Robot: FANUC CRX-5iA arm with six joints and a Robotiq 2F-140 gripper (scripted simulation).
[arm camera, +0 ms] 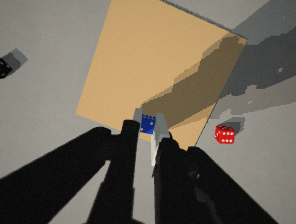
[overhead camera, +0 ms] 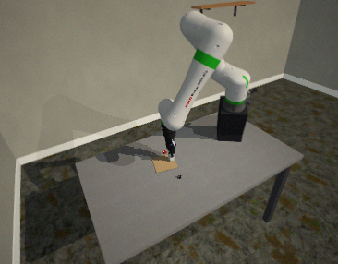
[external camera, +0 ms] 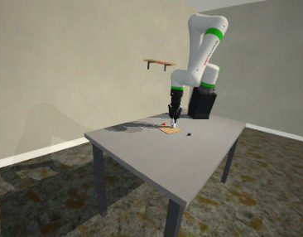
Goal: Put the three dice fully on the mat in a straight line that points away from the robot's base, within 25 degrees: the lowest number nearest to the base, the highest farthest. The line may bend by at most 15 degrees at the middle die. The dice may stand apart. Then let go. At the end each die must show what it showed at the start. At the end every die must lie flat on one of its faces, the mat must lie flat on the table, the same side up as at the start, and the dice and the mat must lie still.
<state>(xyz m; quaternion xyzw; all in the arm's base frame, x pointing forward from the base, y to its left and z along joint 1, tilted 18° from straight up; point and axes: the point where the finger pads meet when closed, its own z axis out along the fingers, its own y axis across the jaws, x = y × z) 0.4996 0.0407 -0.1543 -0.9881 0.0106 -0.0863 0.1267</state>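
Now: hand 3 cm above the blue die. Also, from my hand: black die 16 cm to the left, 4 cm below, 2 cm ahead; then red die 9 cm to the right, 4 cm below, 1 cm ahead; then tan mat 5 cm ahead, 4 cm below.
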